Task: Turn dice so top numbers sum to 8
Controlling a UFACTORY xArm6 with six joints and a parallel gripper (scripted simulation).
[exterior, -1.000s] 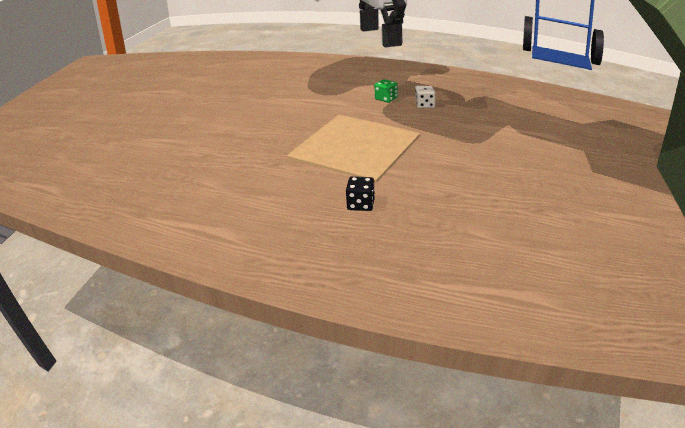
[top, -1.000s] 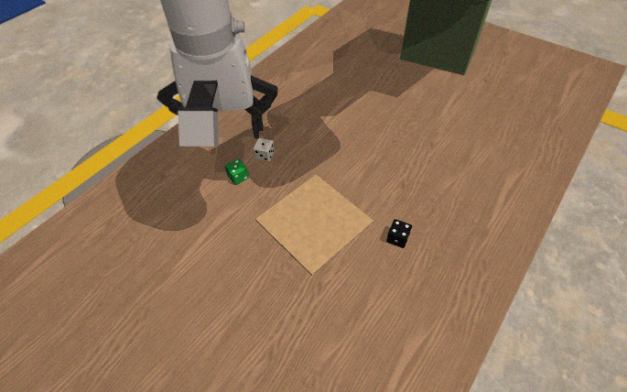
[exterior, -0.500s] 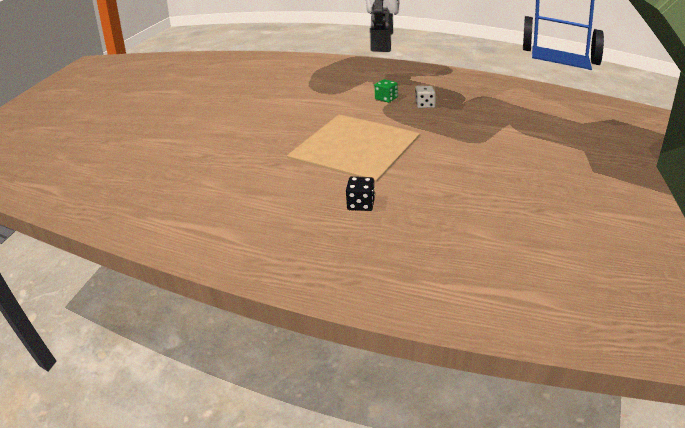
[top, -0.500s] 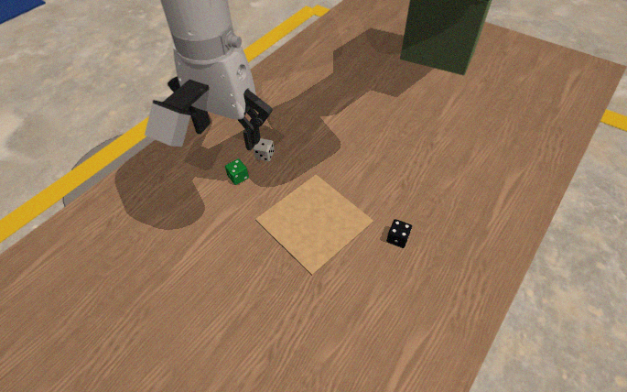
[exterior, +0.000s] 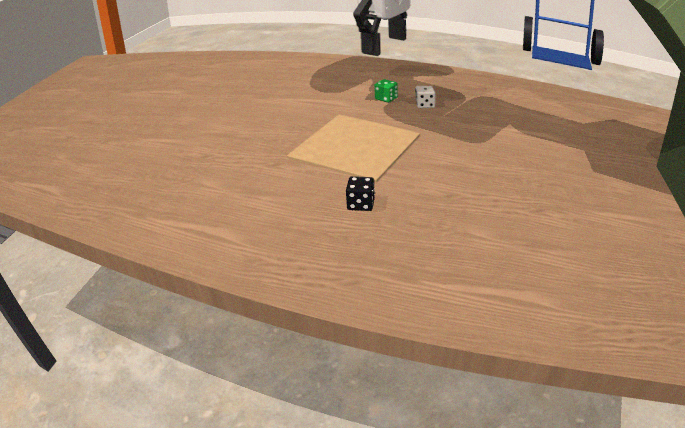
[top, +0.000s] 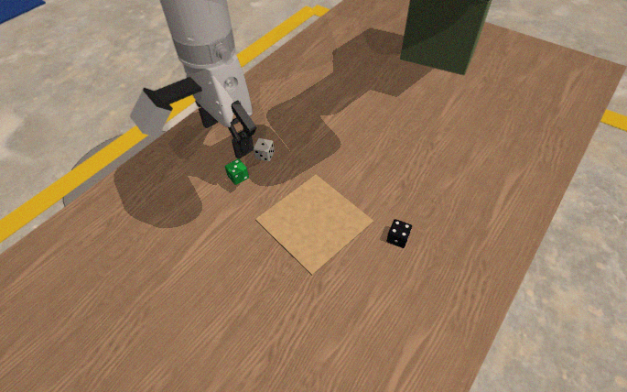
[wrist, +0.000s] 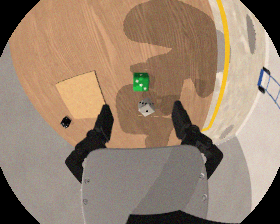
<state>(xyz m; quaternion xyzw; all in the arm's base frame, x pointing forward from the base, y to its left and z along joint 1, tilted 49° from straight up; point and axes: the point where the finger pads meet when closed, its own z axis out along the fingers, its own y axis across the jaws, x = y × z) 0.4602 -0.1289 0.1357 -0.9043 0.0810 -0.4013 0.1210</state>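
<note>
Right now the green die is 9 cm below my hand. Round my hand: tan mat: 3 cm behind, 17 cm to the left, 11 cm below; then white die: 7 cm behind, 1 cm to the right, 9 cm below; then black die: 10 cm behind, 29 cm to the left, 9 cm below.
</note>
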